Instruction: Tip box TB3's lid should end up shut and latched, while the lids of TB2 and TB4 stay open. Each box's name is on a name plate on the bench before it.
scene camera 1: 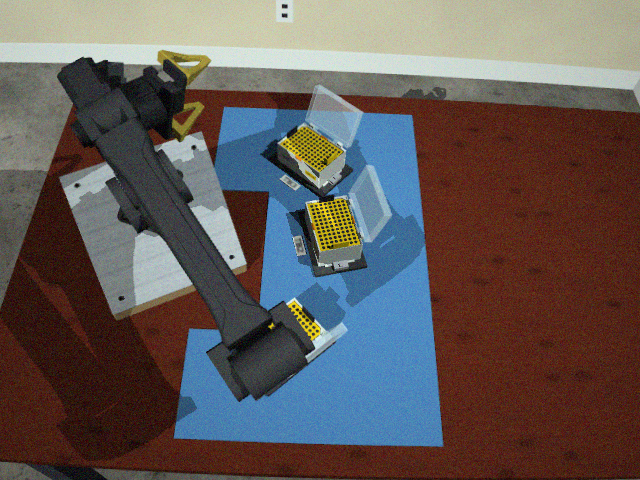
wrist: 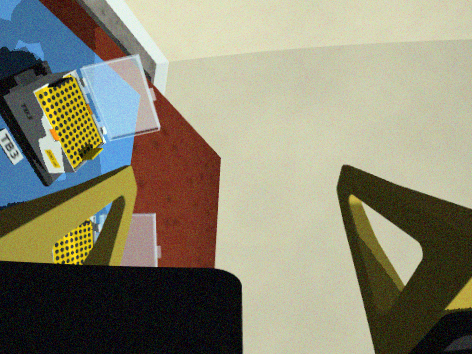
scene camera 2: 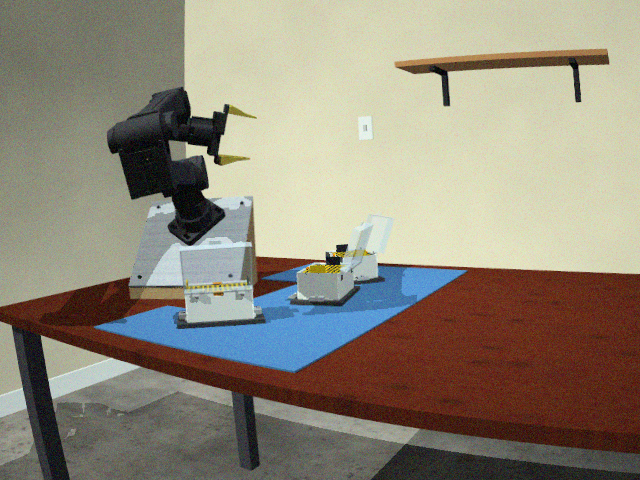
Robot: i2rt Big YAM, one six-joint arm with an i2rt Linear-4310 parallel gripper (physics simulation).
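Places are measured from the arm's base along level axes (x ahead, y right, z down), in metres.
Where they show: gripper, between the fingertips: (scene camera 1: 205, 82) (wrist: 236, 176) (scene camera 2: 253, 138); arm's base, origin of its link: (scene camera 2: 197, 222).
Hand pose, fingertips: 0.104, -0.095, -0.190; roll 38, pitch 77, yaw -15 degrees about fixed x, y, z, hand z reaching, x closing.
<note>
Things, the pixels of their top centre, and the offset from my fingertips, as dx, dy, dz. "*": a spot on its surface instead. Level surfaces: height alone.
- Tip box TB3, centre of its top: (wrist: 82, 119) (scene camera 1: 311, 142) (scene camera 2: 350, 247) +0.169, -0.136, +0.266
- name plate, a spot on its surface: (wrist: 10, 146) (scene camera 1: 290, 182) * +0.129, -0.083, +0.339
- middle box, centre of its top: (wrist: 85, 262) (scene camera 1: 333, 218) (scene camera 2: 325, 261) +0.228, +0.056, +0.266
- blue mat, height of its surface: dz +0.341
- red-brown bench, height of its surface: dz +0.344
Tip box TB3 (scene camera 1: 311, 149) (scene camera 2: 368, 266) (wrist: 70, 120) is the box nearest the outlet wall. Its clear lid (scene camera 1: 334, 117) (scene camera 2: 381, 232) (wrist: 120, 97) stands open. The name plate (scene camera 1: 289, 181) (wrist: 10, 146) before it reads TB3 in the wrist view. The middle box (scene camera 1: 333, 224) (scene camera 2: 324, 285) (wrist: 74, 243) has its lid (scene camera 1: 371, 204) (scene camera 2: 360, 240) open. The near box (scene camera 1: 305, 320) (scene camera 2: 219, 307), partly hidden by the arm in scene camera 1, has its lid (scene camera 2: 216, 266) open. Their names are not readable. My gripper (scene camera 1: 205, 82) (scene camera 2: 252, 137) (wrist: 236, 176) is open and empty, high up, left of TB3.
The boxes stand on a blue mat (scene camera 1: 392, 392) (scene camera 2: 289, 356) on the red-brown bench (scene camera 1: 516, 258) (scene camera 2: 491, 351). The arm rises from a tilted grey base board (scene camera 1: 98, 227) (scene camera 2: 155, 248), and its elbow hangs over the near box in scene camera 1. A shelf (scene camera 2: 506, 60) is on the wall.
</note>
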